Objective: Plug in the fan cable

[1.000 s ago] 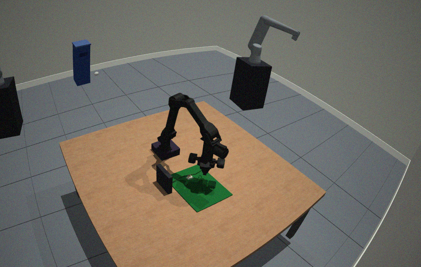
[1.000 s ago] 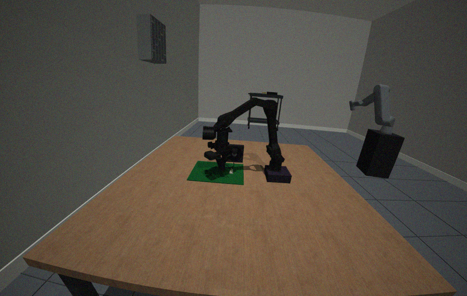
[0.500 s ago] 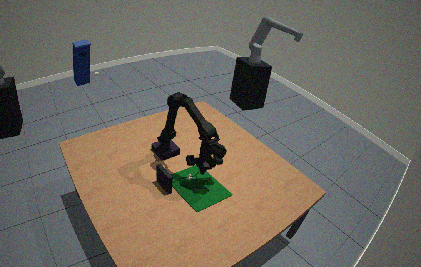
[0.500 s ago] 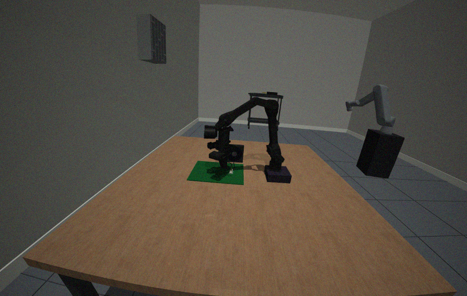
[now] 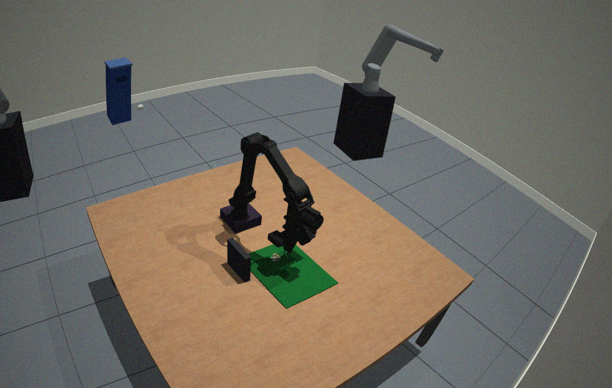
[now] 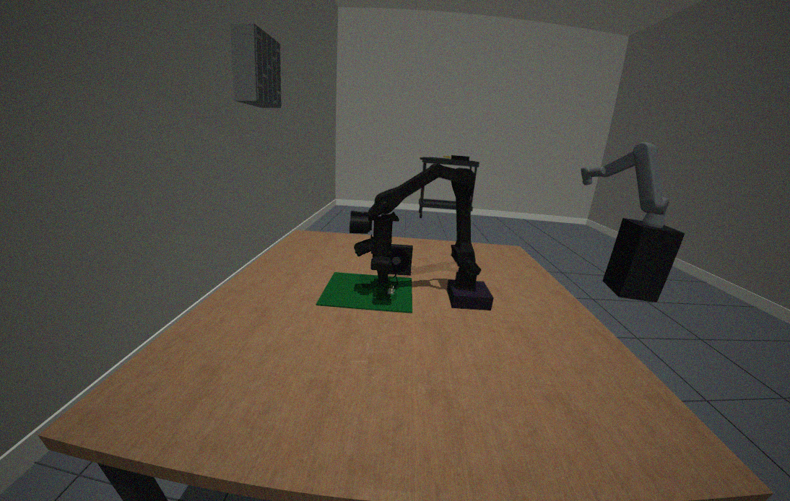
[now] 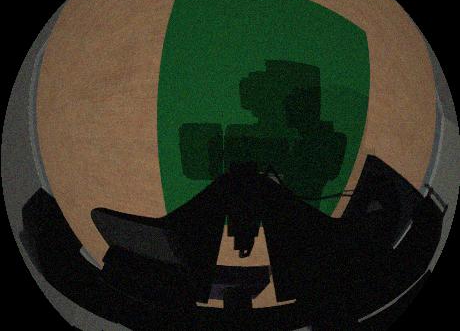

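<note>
The white four-pin header is 70 mm below my gripper tip, 40 mm to the right of it and 30 mm behind it. The rest, counted from my gripper tip: green board 80 mm below, 50 mm ahead, 20 mm to the right; then black square fan 200 mm to the right, 10 mm below, 10 mm behind; then dark plug 10 mm behind, 10 mm above.
</note>
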